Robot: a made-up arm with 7 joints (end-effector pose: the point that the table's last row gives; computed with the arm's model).
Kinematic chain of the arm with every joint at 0, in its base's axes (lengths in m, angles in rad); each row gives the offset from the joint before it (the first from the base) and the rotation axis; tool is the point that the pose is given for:
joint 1: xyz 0 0 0.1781 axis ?
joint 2: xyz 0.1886 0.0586 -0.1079 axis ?
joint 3: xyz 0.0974 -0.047 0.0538 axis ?
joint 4: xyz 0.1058 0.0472 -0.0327 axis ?
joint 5: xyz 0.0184 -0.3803 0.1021 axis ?
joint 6: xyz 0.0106 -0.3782 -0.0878 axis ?
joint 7: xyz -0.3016 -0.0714 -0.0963 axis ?
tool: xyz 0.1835 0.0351 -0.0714
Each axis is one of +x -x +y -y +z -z.
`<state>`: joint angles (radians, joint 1 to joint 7).
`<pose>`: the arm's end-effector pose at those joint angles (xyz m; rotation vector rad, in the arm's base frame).
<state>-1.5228 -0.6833 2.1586 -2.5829 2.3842 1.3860 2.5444</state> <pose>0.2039 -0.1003 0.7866 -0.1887 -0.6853 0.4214</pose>
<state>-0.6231 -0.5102 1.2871 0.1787 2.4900 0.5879 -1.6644</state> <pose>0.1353 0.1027 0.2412 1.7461 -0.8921 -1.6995</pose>
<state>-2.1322 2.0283 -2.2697 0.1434 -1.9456 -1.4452 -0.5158</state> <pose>0.0703 -0.3785 -0.3068 1.6705 0.4965 1.1016</pose>
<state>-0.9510 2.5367 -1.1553 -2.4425 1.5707 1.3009 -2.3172</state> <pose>-0.2104 0.1835 0.0896 1.2045 -0.0931 -1.4525</pose>
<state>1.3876 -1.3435 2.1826 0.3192 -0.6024 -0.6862 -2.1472</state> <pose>-0.3553 -0.6564 0.3581 -0.1126 2.0633 -1.4136</pose>
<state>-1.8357 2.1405 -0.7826 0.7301 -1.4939 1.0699 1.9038</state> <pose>0.0588 -0.1722 0.0833 -2.0081 1.3539 -0.3156</pose>
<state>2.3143 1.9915 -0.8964 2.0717 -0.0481 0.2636 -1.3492</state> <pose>0.5086 -0.1697 0.1162 0.8523 -1.5334 1.0807</pose>
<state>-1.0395 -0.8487 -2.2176 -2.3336 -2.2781 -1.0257 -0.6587</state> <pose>-0.0077 -0.2182 0.1607 2.5873 0.4678 -0.5930</pose>
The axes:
joint 1: +z
joint 2: +y
joint 3: -x
joint 4: -y
joint 5: -x
joint 6: -z
joint 7: +y

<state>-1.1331 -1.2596 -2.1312 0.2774 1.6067 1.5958 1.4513</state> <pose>0.6142 -0.6079 0.0440 2.0001 -0.4940 -0.7692</pose>
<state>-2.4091 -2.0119 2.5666 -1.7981 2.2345 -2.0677 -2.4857</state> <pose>0.1571 0.5491 0.6419 0.6317 1.1846 2.2015</pose>
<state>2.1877 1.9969 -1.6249 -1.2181 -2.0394 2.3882 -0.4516</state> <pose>-0.1928 0.0162 -0.0811 1.0491 -0.7163 1.3459</pose>
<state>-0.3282 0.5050 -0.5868 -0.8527 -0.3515 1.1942 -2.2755</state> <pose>0.1800 -0.4604 -0.0590 -0.8745 -0.2393 -0.6854</pose>
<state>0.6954 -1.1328 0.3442 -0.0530 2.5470 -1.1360 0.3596</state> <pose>-0.3465 -0.0802 0.5666 -1.9542 0.5280 -0.9185</pose>
